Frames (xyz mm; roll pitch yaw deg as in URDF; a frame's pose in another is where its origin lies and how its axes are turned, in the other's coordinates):
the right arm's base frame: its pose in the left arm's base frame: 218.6 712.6 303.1 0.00 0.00 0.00
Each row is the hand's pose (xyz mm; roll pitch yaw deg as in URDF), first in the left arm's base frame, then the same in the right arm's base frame.
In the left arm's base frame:
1: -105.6 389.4 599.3 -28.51 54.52 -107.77
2: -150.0 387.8 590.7 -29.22 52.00 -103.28
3: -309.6 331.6 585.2 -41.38 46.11 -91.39
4: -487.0 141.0 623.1 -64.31 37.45 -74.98
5: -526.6 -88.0 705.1 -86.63 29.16 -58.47
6: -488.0 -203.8 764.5 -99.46 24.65 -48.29
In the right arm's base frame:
1: -324.2 -323.2 296.2 -28.51 54.52 -107.77
2: -368.6 -324.8 287.6 -29.22 52.00 -103.28
3: -528.2 -381.0 282.1 -41.38 46.11 -91.39
4: -705.6 -571.6 320.0 -64.31 37.45 -74.98
5: -745.2 -800.6 402.0 -86.63 29.16 -58.47
6: -706.6 -916.4 461.4 -99.46 24.65 -48.29

